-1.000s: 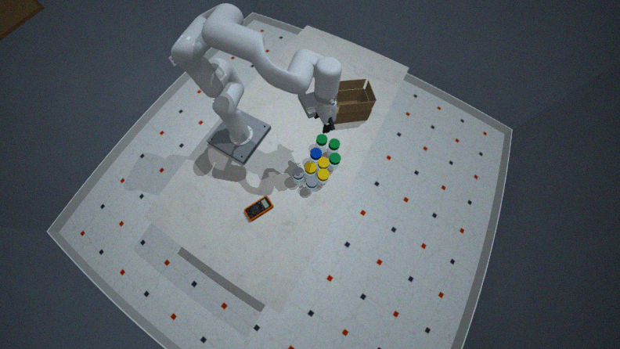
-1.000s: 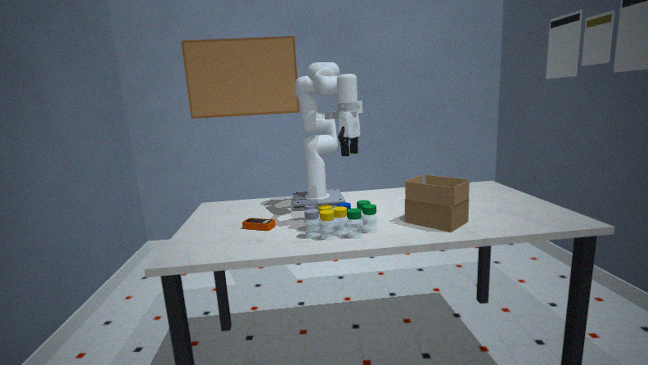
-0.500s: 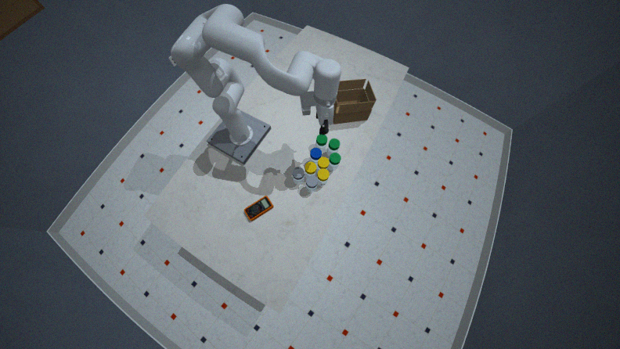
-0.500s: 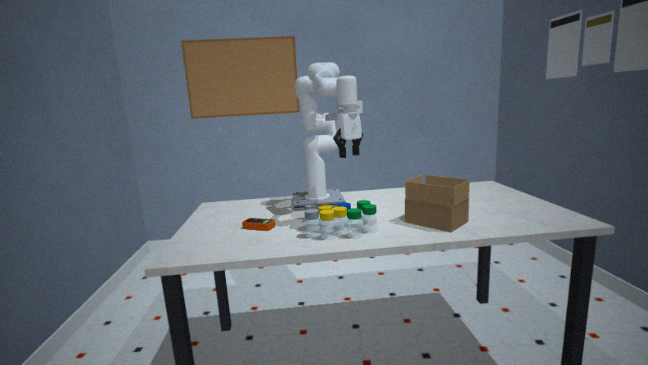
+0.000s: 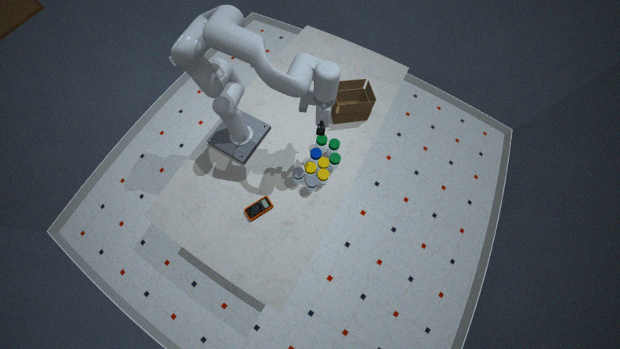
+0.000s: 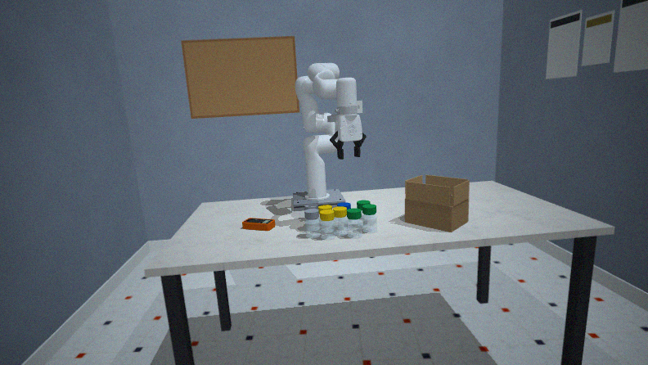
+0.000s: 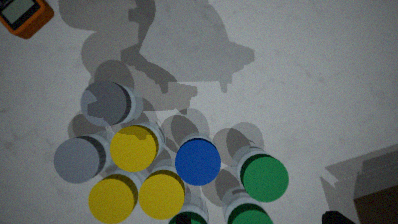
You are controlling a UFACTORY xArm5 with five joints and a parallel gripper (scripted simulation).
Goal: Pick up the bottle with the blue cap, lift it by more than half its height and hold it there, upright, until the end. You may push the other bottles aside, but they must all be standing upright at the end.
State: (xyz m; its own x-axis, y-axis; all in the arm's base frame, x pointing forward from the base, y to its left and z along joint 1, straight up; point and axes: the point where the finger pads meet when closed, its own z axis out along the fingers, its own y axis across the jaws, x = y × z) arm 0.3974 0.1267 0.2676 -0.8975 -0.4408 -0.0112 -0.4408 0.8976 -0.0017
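My hand is 260 mm above the blue-capped bottle, 30 mm to the left of it and 10 mm short of it. From my hand the other things lie so: orange multimeter: 390 mm to the right, 290 mm below, 80 mm behind.
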